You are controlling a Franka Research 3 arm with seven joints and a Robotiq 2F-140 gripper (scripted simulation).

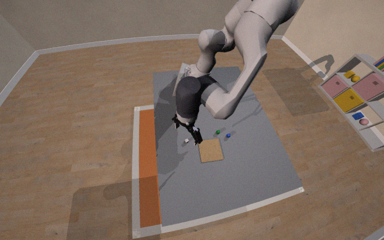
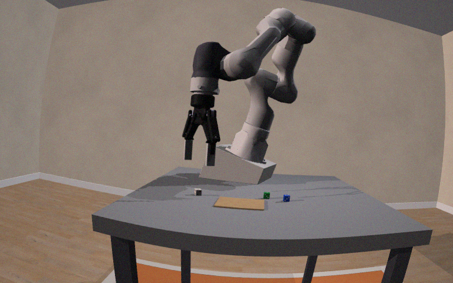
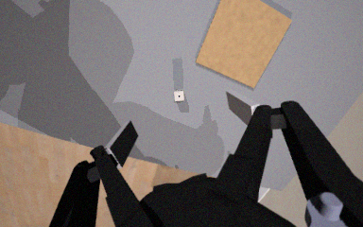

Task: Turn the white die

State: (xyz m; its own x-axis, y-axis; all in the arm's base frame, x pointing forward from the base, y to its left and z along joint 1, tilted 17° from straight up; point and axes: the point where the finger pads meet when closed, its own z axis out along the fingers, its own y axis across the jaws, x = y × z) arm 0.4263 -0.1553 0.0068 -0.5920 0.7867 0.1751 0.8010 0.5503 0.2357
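My gripper is now 100 mm above the white die. Also, from my hand: green die (230 mm to the left, 100 mm below, 30 mm behind); then blue die (290 mm to the left, 100 mm below, 10 mm ahead); then tan mat (140 mm to the left, 110 mm below, 80 mm ahead).
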